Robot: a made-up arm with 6 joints. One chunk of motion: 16 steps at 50 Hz.
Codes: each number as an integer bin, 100 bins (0 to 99) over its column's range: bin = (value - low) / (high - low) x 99, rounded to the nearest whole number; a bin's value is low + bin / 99 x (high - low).
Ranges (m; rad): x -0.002..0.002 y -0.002..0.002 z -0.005..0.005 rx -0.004..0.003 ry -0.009..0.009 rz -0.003..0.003
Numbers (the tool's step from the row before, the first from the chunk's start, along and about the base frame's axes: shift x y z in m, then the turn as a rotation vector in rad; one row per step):
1: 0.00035 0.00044 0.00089 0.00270 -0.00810 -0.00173
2: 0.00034 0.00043 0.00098 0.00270 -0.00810 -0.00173
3: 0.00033 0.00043 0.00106 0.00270 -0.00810 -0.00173
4: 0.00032 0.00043 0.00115 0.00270 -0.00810 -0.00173
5: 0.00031 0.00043 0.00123 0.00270 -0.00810 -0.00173
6: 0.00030 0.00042 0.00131 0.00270 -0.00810 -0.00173
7: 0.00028 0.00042 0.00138 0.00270 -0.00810 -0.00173
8: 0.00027 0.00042 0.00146 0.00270 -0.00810 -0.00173
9: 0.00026 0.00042 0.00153 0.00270 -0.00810 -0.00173
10: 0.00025 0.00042 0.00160 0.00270 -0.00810 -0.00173
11: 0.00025 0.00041 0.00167 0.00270 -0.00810 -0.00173
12: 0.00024 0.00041 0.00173 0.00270 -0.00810 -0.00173
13: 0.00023 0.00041 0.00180 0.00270 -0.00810 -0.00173
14: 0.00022 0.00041 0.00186 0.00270 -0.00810 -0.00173
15: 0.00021 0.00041 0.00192 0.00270 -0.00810 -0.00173
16: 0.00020 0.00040 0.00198 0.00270 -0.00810 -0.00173
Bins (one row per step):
1: 58 60 58 95 5 21
2: 58 60 59 95 5 21
3: 58 60 60 95 5 21
4: 57 60 61 95 5 21
5: 57 60 62 95 5 21
6: 57 60 62 95 5 21
7: 56 60 63 95 5 21
8: 56 60 64 95 5 21
9: 56 60 65 95 5 21
10: 56 60 65 95 5 21
11: 56 60 66 95 5 21
12: 55 60 67 95 5 21
13: 55 60 67 95 5 21
14: 55 60 68 95 5 21
15: 55 60 69 95 5 21
16: 54 59 69 95 5 21

